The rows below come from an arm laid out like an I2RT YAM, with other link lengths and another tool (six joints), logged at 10 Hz.
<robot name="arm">
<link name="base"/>
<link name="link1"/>
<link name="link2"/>
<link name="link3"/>
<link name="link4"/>
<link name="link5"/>
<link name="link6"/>
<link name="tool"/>
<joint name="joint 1" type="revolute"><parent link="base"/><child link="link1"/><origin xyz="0 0 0.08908" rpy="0 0 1.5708"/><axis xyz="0 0 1"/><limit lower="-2.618" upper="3.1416"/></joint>
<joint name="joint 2" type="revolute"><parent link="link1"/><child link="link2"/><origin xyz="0.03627 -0.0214 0.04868" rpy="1.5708 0 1.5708"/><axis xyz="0 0 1"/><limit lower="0" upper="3.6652"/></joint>
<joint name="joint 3" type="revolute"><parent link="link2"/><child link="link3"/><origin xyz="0.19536 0 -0.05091" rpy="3.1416 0 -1.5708"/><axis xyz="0 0 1"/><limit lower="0" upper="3.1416"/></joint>
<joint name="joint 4" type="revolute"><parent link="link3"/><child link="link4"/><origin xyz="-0.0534 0.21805 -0.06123" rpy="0 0 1.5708"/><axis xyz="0 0 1"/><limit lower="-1.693" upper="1.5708"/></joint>
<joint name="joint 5" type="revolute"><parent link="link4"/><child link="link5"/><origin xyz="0.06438 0.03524 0.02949" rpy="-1.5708 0 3.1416"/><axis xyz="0 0 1"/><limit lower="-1.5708" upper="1.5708"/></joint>
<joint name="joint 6" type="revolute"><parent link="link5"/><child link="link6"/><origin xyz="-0.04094 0 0.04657" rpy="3.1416 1.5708 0"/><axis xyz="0 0 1"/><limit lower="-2.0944" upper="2.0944"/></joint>
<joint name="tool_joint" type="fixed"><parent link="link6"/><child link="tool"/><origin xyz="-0.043 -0.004 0.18" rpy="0 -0.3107 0.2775"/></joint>
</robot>
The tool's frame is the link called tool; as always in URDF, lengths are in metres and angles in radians.
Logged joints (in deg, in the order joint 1, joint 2, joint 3, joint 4, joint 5, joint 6), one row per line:
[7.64, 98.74, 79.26, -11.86, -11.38, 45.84]
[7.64, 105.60, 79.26, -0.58, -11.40, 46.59]
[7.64, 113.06, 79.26, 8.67, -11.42, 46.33]
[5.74, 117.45, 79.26, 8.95, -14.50, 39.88]
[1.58, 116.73, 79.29, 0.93, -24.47, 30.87]
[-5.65, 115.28, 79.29, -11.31, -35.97, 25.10]
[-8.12, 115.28, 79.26, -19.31, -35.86, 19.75]
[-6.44, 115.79, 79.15, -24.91, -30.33, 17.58]
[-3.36, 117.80, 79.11, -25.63, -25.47, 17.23]
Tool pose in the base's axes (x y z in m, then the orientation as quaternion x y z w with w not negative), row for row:
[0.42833, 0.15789, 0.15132, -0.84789, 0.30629, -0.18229, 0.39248]
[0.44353, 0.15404, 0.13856, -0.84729, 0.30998, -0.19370, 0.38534]
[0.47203, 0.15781, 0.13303, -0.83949, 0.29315, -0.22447, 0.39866]
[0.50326, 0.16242, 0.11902, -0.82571, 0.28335, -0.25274, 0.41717]
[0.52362, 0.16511, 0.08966, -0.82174, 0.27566, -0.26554, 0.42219]
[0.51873, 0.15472, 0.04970, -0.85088, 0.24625, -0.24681, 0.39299]
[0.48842, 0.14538, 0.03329, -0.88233, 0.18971, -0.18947, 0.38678]
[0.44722, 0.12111, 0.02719, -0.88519, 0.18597, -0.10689, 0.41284]
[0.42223, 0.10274, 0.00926, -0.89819, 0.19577, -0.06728, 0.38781]
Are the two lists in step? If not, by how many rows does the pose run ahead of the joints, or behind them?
The pose runs 2 rows behind the joints: the pose in row i belongs to the joints in row i - 2.
